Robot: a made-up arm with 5 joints.
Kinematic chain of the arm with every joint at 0, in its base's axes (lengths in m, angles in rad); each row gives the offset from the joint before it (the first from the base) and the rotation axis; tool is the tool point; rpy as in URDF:
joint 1: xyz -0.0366 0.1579 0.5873 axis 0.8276 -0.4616 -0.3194
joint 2: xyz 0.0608 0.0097 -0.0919 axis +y
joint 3: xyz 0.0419 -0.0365 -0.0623 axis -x
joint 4: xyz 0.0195 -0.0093 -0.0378 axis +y
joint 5: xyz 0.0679 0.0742 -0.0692 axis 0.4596 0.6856 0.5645
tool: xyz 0.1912 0.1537 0.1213 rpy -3.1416 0 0
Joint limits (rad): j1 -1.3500..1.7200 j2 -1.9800..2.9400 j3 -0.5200..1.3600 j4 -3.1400..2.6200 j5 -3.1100..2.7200
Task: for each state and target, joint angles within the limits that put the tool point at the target. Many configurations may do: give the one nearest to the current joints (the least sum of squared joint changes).
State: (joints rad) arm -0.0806 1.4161 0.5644 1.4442 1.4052
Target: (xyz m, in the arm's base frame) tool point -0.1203 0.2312 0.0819
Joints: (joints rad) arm 0.0520 0.7171 0.7132 1.1651 1.3408
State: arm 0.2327 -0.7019 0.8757 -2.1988 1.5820
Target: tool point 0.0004 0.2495 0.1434
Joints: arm -0.0321 -0.2269 1.3130 -2.4923 1.6286
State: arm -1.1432 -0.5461 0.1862 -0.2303 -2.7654
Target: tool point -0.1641 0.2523 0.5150
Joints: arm -1.3500 -1.1944 -0.3141 -0.6842 -2.7175
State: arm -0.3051 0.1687 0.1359 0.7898 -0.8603
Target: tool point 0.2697 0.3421 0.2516
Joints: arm -0.0060 0.2317 -0.1764 0.8714 -0.8388
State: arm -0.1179 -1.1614 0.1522 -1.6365 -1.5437
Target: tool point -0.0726 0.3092 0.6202
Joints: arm 0.1150 -0.8894 -0.0439 -1.1490 -1.3881
